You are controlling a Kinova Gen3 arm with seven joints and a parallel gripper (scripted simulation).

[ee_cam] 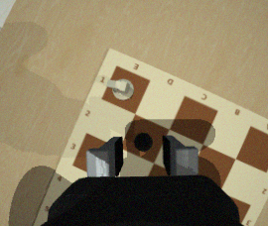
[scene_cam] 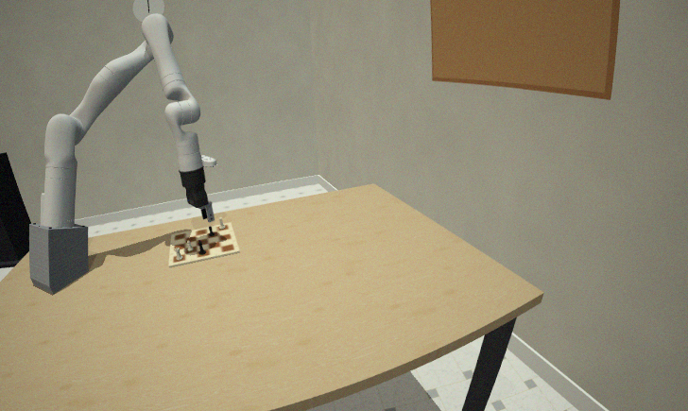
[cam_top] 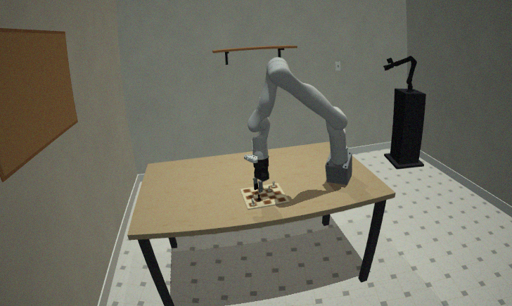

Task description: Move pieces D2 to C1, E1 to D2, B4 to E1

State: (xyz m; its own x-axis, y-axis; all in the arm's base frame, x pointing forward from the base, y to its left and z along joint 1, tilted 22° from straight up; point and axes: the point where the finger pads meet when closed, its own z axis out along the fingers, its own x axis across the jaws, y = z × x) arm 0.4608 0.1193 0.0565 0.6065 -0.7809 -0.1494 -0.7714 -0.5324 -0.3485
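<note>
Right now my hand is 60 mm above the white piece, 50 mm to the right of it and 30 mm short of it. From my hand the other things lie so: chessboard: 80 mm below, 50 mm to the right, 30 mm behind.
</note>
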